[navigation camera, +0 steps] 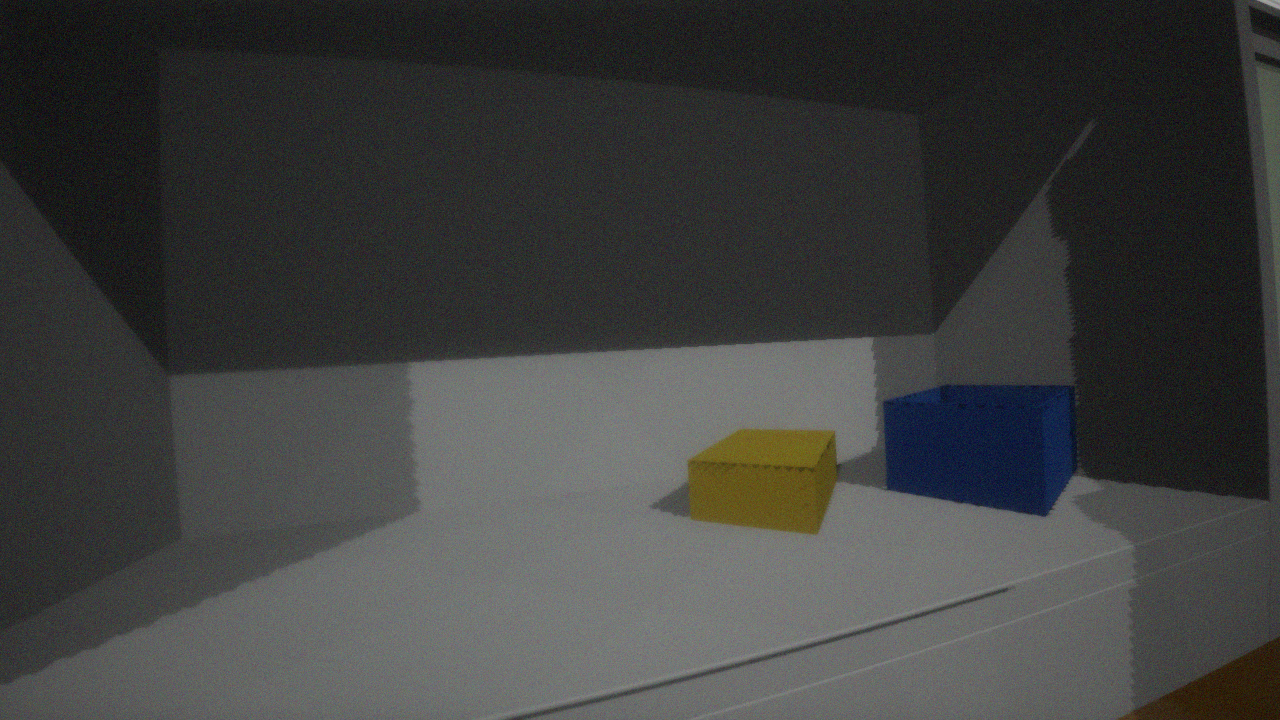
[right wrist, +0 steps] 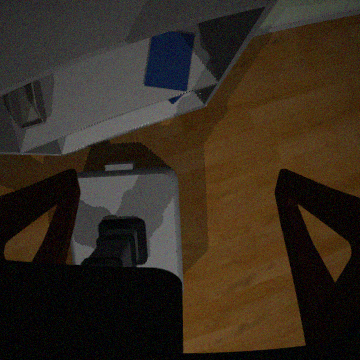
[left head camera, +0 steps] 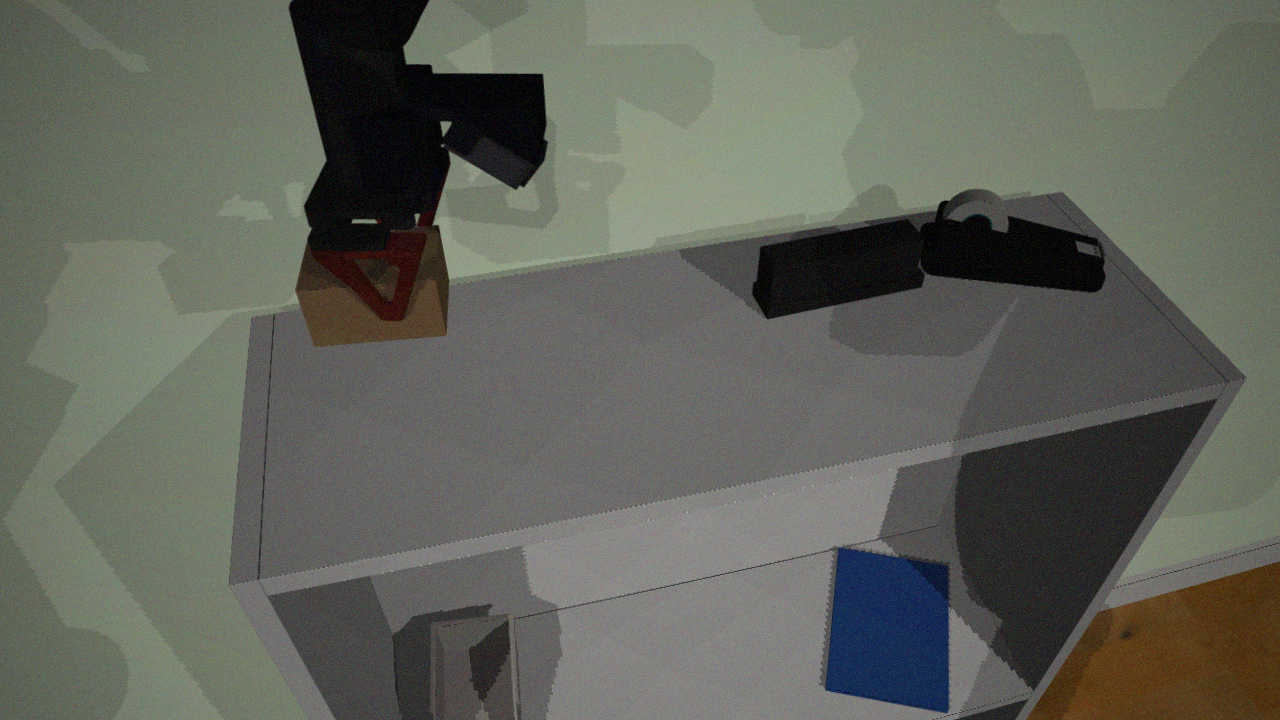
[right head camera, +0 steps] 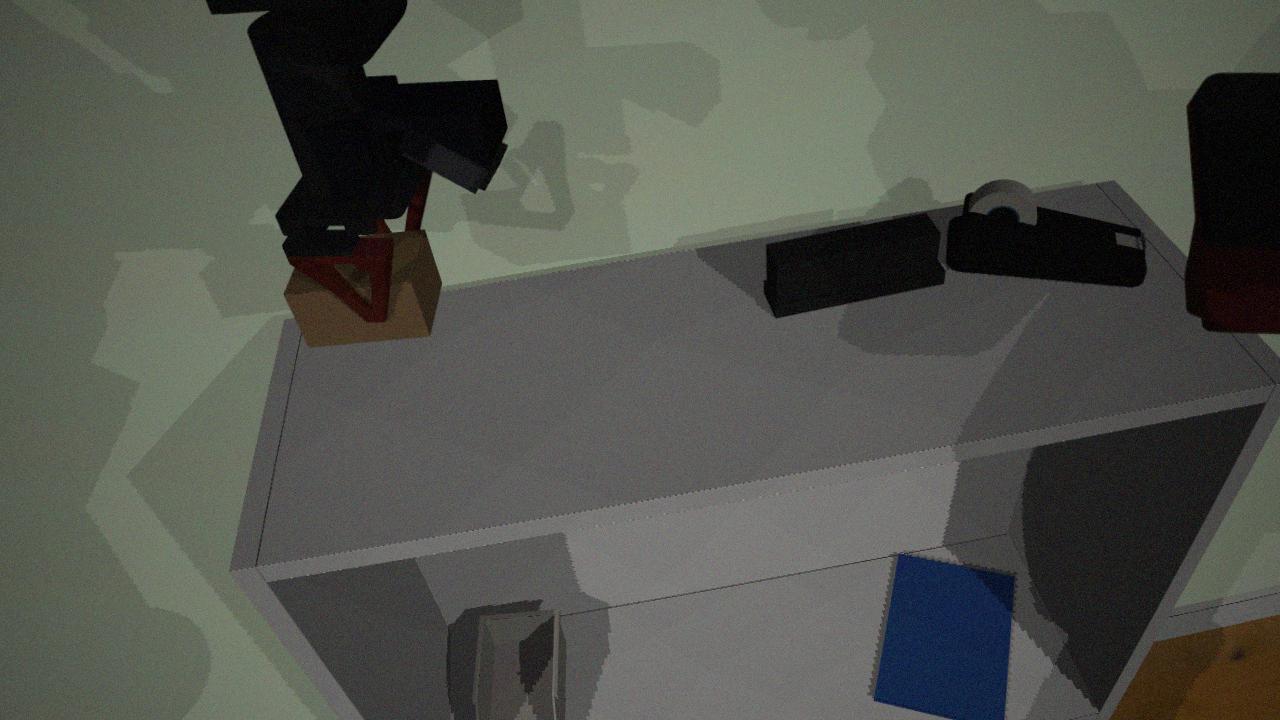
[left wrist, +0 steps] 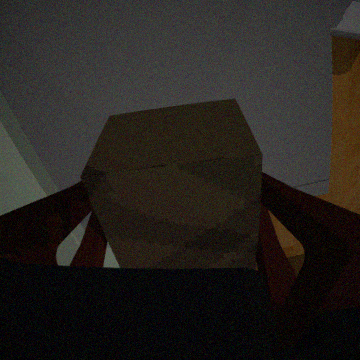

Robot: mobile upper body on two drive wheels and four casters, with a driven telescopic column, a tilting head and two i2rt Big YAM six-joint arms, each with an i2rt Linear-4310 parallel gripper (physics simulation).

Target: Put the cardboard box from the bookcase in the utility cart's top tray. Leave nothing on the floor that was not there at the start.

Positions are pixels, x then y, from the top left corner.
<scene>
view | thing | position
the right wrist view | right gripper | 177, 179
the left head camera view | left gripper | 403, 288
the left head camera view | brown cardboard box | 335, 314
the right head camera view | left gripper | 391, 291
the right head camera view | brown cardboard box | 324, 319
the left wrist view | left gripper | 179, 179
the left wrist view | brown cardboard box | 179, 186
</scene>
